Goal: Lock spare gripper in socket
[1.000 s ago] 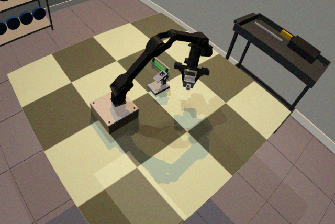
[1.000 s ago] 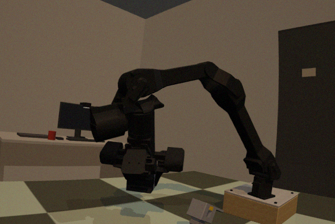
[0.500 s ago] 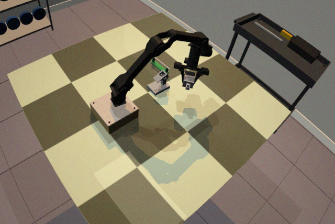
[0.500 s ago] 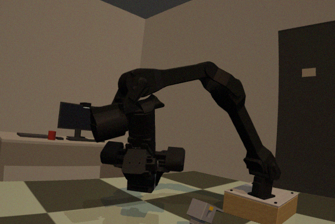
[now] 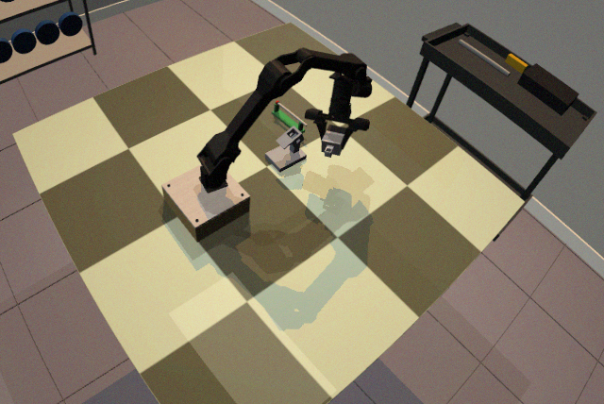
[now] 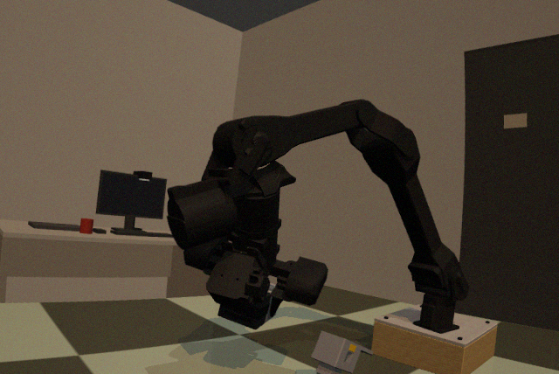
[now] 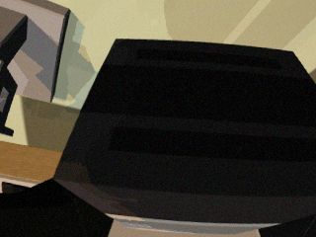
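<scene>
Now: gripper tip 11 cm to the right of the mount block, 8 cm past it and 7 cm above it. From my gripper tip the other things lie so: green strip: 25 cm to the left, 9 cm below, 1 cm ahead; spare gripper: 2 cm above.
</scene>
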